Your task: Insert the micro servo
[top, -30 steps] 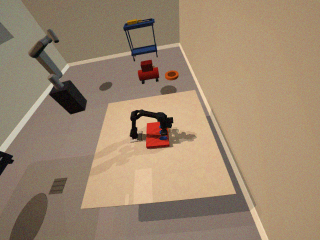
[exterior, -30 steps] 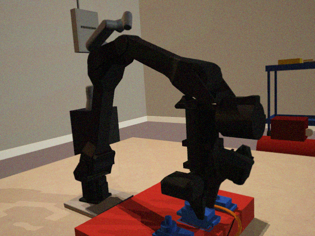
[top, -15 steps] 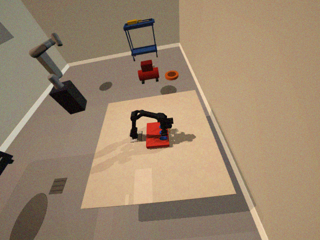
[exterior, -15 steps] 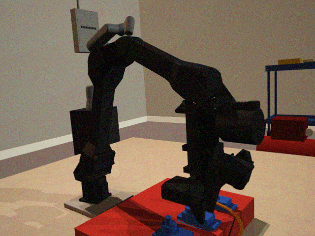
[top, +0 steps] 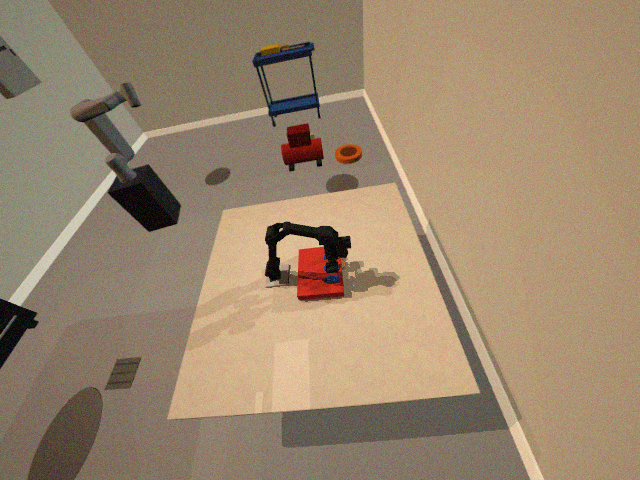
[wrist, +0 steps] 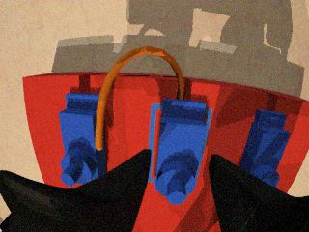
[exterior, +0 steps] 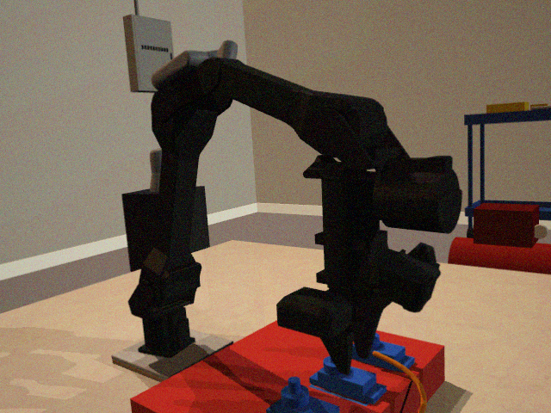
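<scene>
My gripper tip is now 12 cm past the red deck, 5 cm above it and 3 cm to the right of it.
</scene>
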